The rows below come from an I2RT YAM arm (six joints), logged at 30 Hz.
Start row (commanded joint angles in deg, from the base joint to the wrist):
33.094 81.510 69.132 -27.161 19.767 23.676
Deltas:
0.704 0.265 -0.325 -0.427 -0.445 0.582
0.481 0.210 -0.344 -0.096 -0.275 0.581
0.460 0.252 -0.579 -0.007 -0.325 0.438
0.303 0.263 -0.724 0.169 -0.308 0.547
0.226 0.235 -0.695 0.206 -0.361 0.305
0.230 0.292 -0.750 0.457 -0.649 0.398
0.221 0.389 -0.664 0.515 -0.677 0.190
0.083 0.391 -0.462 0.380 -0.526 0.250
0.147 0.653 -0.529 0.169 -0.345 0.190
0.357 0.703 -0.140 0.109 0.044 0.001
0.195 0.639 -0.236 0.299 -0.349 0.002
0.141 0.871 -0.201 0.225 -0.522 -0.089
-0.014 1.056 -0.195 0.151 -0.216 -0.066
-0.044 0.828 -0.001 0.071 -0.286 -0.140
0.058 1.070 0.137 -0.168 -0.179 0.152
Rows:
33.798 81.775 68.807 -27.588 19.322 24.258
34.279 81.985 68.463 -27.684 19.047 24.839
34.739 82.237 67.884 -27.691 18.722 25.277
35.042 82.500 67.160 -27.522 18.414 25.824
35.268 82.735 66.465 -27.316 18.053 26.129
35.498 83.027 65.715 -26.859 17.404 26.527
35.719 83.416 65.051 -26.344 16.727 26.717
35.802 83.807 64.589 -25.964 16.201 26.967
35.949 84.460 64.060 -25.795 15.856 27.157
36.306 85.163 63.920 -25.686 15.900 27.158
36.501 85.802 63.684 -25.387 15.551 27.160
36.642 86.673 63.483 -25.162 15.029 27.071
36.628 87.729 63.288 -25.011 14.813 27.005
36.584 88.557 63.287 -24.940 14.527 26.865
36.642 89.627 63.424 -25.108 14.348 27.017

